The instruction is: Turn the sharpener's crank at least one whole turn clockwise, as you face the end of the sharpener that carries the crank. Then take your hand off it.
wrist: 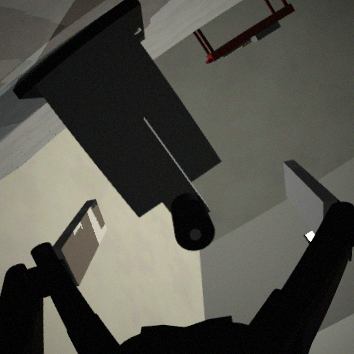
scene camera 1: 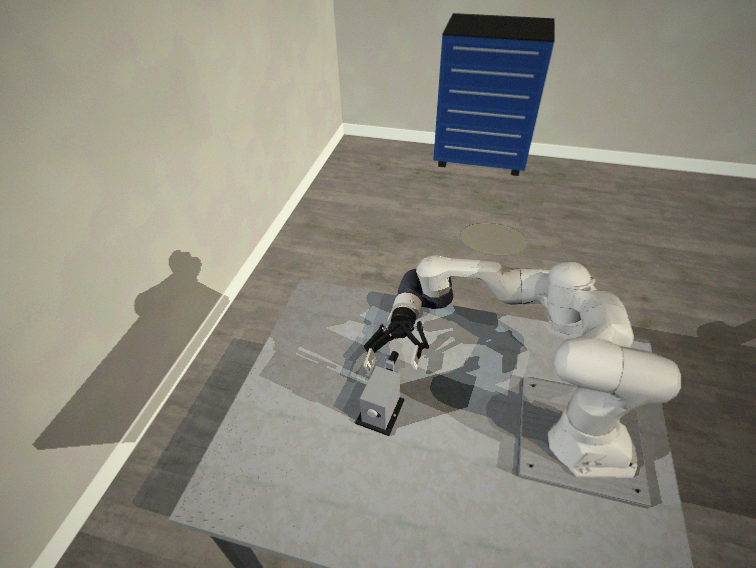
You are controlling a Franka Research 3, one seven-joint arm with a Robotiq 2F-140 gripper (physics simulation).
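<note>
The grey box-shaped sharpener (scene camera 1: 382, 390) (wrist: 115, 105) stands upright on its black base plate (scene camera 1: 388, 431) (wrist: 80, 50) on the table. Its crank ends in a black knob (scene camera 1: 393, 356) (wrist: 193, 222), which sticks out at the end towards the gripper, near the top of the body. The thin crank arm (wrist: 175, 162) shows edge-lit in the wrist view. My gripper (scene camera 1: 392, 361) (wrist: 189, 197) is open, with nothing gripped. Its two finger pads stand wide apart, one on each side of the knob, and neither appears to touch it.
The grey table (scene camera 1: 293, 482) carries the sharpener and the robot's mounting plate (scene camera 1: 531, 439) at the right. The arm's base (scene camera 1: 592, 439) stands on that plate. A blue drawer cabinet (scene camera 1: 488, 103) stands far behind on the floor. A dark red frame (wrist: 252, 32) shows in the wrist view's background.
</note>
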